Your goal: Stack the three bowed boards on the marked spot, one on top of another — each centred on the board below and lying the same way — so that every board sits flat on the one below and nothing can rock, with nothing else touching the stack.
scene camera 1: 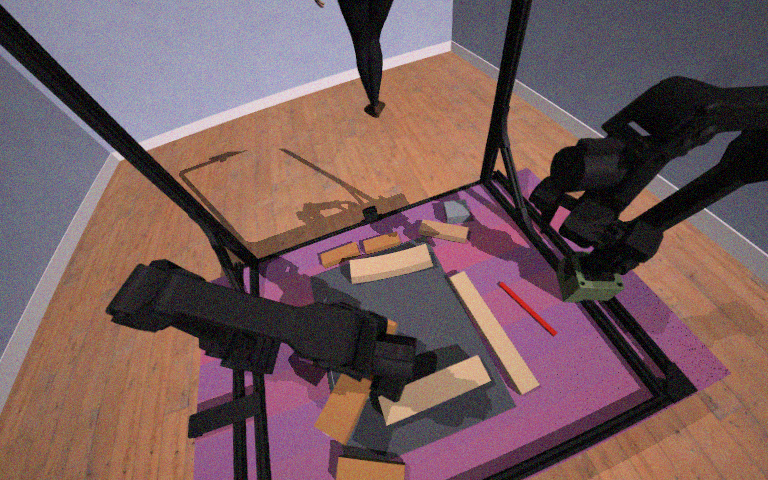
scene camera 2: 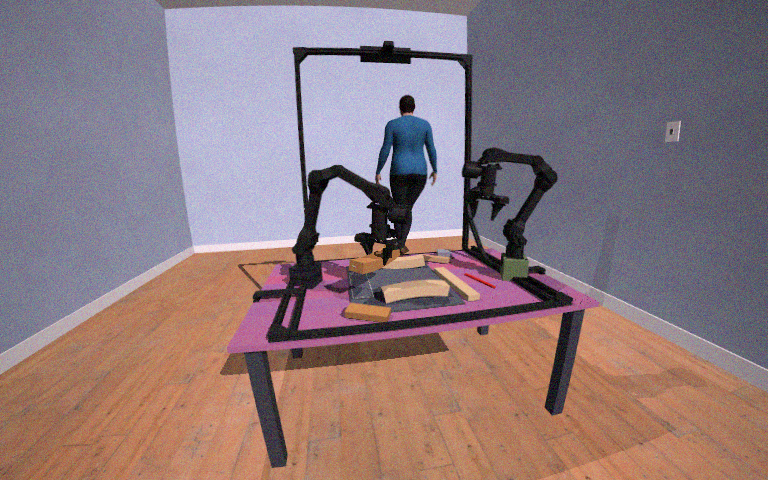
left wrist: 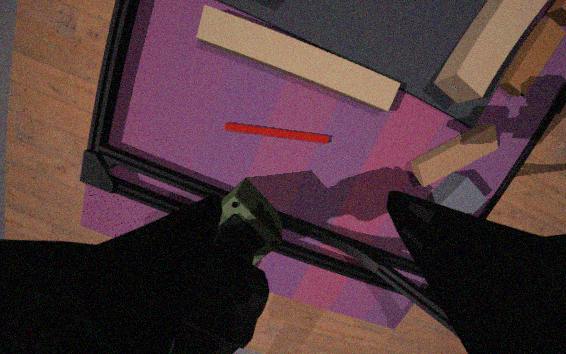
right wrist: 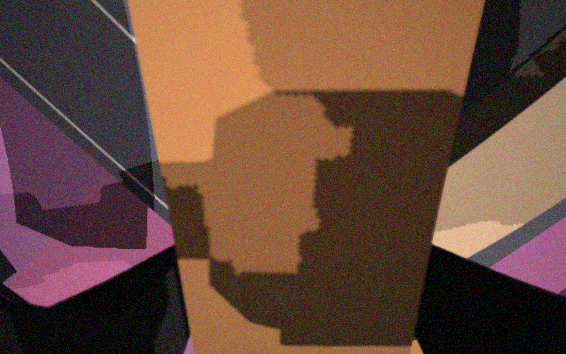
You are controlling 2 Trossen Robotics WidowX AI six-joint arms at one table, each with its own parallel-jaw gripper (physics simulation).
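Places are measured from the left arm's base along level axes (x ahead, y left, z up), in metres.
Pixels of known places: left gripper, fingertip midpoint: (scene camera 1: 565,246) (scene camera 2: 482,219) (left wrist: 304,201); right gripper, fingertip midpoint: (scene camera 2: 377,263) (right wrist: 297,243); left arm's base, origin of the base link: (scene camera 1: 595,268) (scene camera 2: 514,256) (left wrist: 235,240); right arm's base, origin of the base link: (scene camera 1: 243,346) (scene camera 2: 305,265).
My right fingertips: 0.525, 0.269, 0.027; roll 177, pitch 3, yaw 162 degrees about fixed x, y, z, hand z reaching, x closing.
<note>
Ahead of a thing's pixels: the offset from my right fingertips to its middle, as dx, dy, dz. "spot": to the spot under its first point. Level surfaces: height alone.
My right gripper (scene camera 1: 378,368) (scene camera 2: 382,251) is shut on an orange-brown bowed board {+0.001, +0.006, +0.023} (scene camera 1: 344,410) (scene camera 2: 365,265) (right wrist: 211,88) and holds it above the near left corner of the grey mat {dz -0.114} (scene camera 1: 430,305) (scene camera 2: 425,274). The board fills the right wrist view. Thin white lines of the marked spot {spot: +0.078, -0.107, -0.113} (right wrist: 127,33) show beside it. A pale bowed board {-0.148, +0.015, -0.093} (scene camera 1: 435,388) (scene camera 2: 415,290) lies on the mat's near part, close to the gripper. Another pale bowed board {-0.015, -0.297, -0.083} (scene camera 1: 391,263) (scene camera 2: 405,262) lies at the mat's far edge. My left gripper (scene camera 2: 494,202) (left wrist: 304,201) is open and empty, high at the right side.
A long flat pale plank {-0.277, -0.141, -0.109} (scene camera 1: 494,330) (scene camera 2: 457,283) (left wrist: 295,57) and a red stick {-0.379, -0.198, -0.117} (scene camera 1: 527,308) (scene camera 2: 479,281) (left wrist: 278,133) lie right of the mat. Small orange blocks {+0.157, -0.336, -0.108} (scene camera 1: 339,253) {+0.028, -0.386, -0.109} (scene camera 1: 381,242), a tan block {-0.166, -0.433, -0.106} (scene camera 1: 444,230) and a grey block {-0.208, -0.509, -0.102} (scene camera 1: 456,210) lie at the back. An orange block {-0.023, +0.189, -0.104} (scene camera 1: 370,469) (scene camera 2: 368,311) lies at the front.
</note>
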